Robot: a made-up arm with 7 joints.
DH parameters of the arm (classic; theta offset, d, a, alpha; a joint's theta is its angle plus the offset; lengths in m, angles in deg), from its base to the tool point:
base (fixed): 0 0 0 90
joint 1: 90 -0.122 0 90
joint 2: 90 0 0 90
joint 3: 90 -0.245 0 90
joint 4: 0 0 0 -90
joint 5: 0 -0.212 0 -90
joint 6: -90 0 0 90
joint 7: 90 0 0 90
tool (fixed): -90 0 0 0
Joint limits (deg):
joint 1: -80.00..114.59
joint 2: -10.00..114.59
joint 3: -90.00..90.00
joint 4: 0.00..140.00
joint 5: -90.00..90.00
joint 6: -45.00..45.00
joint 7: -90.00..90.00
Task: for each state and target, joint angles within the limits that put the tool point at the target. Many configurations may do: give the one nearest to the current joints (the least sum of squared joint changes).
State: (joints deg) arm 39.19 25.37 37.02 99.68 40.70 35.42 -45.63
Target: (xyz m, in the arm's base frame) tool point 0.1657 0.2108 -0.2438
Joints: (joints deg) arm -2.33 -7.04 33.73 95.63 40.70 35.42 -45.63
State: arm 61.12 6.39 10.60 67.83 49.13 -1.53 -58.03
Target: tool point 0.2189 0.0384 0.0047
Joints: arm 38.29 -8.53 -19.86 118.80 49.13 -1.53 -58.03
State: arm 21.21 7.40 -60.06 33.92 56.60 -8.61 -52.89
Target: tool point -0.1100 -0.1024 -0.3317
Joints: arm -20.91 -10.00 -84.44 49.47 56.60 -8.61 -52.89
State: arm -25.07 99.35 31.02 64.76 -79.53 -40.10 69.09
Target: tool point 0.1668 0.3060 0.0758
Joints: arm -15.49 83.03 44.71 111.19 -79.53 -40.10 69.09
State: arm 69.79 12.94 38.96 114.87 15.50 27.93 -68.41
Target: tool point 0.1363 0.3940 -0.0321
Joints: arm 51.07 22.81 73.27 96.29 15.50 27.93 -68.41
